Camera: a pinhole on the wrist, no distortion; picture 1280 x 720 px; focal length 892.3 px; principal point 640.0 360.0 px. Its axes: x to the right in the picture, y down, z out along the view. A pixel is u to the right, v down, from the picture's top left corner.
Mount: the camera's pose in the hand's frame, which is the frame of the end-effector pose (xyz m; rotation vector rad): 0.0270 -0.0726 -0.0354 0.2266 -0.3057 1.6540
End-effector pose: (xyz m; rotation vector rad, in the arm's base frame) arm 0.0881 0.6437 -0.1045 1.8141 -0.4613 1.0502
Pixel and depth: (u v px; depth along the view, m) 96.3 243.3 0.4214
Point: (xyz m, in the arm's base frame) 0.5804 0.6220 -0.3205
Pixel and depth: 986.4 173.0 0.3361
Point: 0.3170 0.3925 -0.1325
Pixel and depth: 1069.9 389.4 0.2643
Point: 0.2312 0.4406 -0.1744
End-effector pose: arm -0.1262 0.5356 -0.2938 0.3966 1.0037 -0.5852
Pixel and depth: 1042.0 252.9 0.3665
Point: 0.1141 0.2909 -0.1527
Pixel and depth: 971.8 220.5 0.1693
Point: -0.0535 0.3896 -0.2614
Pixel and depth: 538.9 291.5 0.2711
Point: -0.0857 0.2574 -0.2361
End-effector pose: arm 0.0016 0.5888 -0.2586 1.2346 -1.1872 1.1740
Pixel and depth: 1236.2 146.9 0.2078
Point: 0.0098 0.3792 -0.2061
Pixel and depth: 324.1 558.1 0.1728
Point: 0.1915 0.4835 -0.2775
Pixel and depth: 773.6 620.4 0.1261
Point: 0.1006 0.5016 -0.2791
